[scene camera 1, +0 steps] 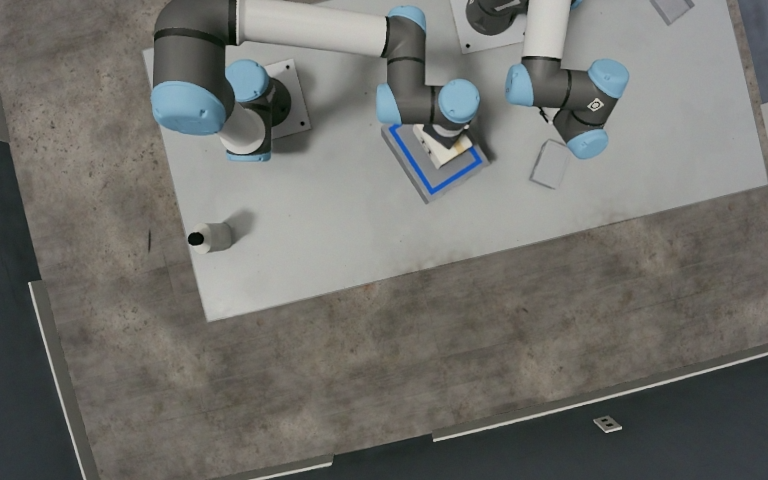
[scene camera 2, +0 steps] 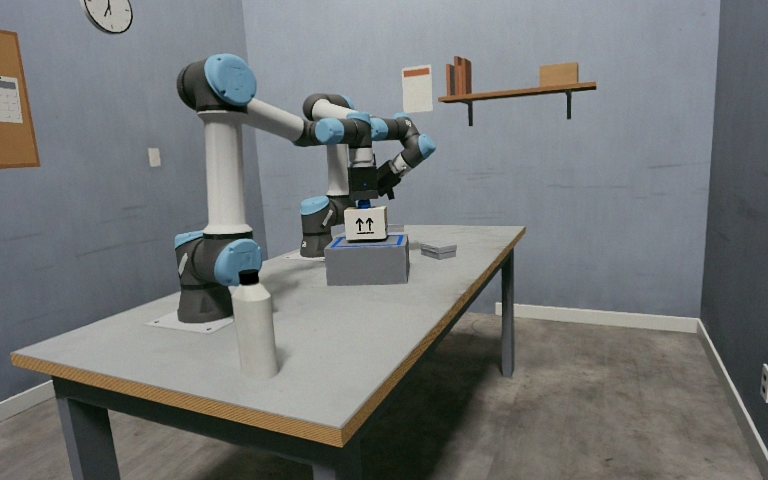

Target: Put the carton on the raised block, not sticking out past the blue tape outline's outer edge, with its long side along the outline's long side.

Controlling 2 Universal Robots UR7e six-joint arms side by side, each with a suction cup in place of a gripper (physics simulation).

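The white carton (scene camera 1: 453, 156) (scene camera 2: 365, 224), with black arrows on its side, is upright over the grey raised block (scene camera 1: 425, 170) (scene camera 2: 367, 267). Its visible part lies inside the blue tape outline (scene camera 1: 411, 160), its long side roughly along the outline's long side; its far end is hidden under the right wrist. Whether it rests on the block or hangs just above is hard to tell. My right gripper (scene camera 2: 364, 204) points straight down, its blue cup on the carton's top. My left gripper (scene camera 2: 390, 195) is tilted, empty, beyond the block in scene camera 2; its cup is hidden in scene camera 1.
A flat grey box (scene camera 1: 550, 164) (scene camera 2: 438, 251) lies on the table (scene camera 1: 317, 226) (scene camera 2: 351, 339), right of the block. Another grey piece (scene camera 1: 672, 9) lies at the top right in scene camera 1. A white bottle with a black cap (scene camera 1: 215, 237) (scene camera 2: 256, 333) stands near the table's left edge in scene camera 1.
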